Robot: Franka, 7 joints.
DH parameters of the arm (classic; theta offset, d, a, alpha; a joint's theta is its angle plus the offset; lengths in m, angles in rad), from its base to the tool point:
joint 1: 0 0.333 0 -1.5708
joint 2: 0 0 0 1.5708
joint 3: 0 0.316 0.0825 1.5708
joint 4: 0 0 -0.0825 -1.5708
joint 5: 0 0.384 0 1.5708
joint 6: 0 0 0.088 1.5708
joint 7: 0 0.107 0 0
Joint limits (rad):
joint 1: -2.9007..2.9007
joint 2: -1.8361..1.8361
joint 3: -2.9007..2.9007
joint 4: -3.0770..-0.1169
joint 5: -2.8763..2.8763
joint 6: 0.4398..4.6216
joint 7: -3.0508..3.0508
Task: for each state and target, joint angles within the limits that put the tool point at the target. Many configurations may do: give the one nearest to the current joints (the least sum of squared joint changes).
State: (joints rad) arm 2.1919 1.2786 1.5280 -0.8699 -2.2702 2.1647 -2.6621
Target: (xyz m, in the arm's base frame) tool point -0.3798 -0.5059 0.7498
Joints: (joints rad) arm 2.9007 0.6916 1.7245 -1.4390 -2.2814 2.3074 -2.6621
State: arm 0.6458 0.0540 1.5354 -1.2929 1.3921 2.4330 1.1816
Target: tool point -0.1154 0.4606 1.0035
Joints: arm 0.4715 -0.0069 1.3516 -0.9976 1.3944 2.5102 1.1816
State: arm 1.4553 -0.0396 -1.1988 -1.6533 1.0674 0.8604 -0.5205
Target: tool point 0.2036 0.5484 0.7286
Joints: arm 1.7502 0.2689 -0.9276 -1.1983 1.2849 1.2224 -0.5205
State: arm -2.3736 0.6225 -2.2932 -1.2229 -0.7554 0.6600 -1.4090
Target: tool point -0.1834 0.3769 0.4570
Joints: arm -2.1025 0.0245 -1.9965 -2.0110 -0.5274 0.8901 -1.4090
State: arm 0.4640 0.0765 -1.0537 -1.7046 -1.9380 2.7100 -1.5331
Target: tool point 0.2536 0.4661 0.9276
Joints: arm 1.2653 0.0253 -0.2761 -1.1127 -1.8594 2.7593 -1.5331
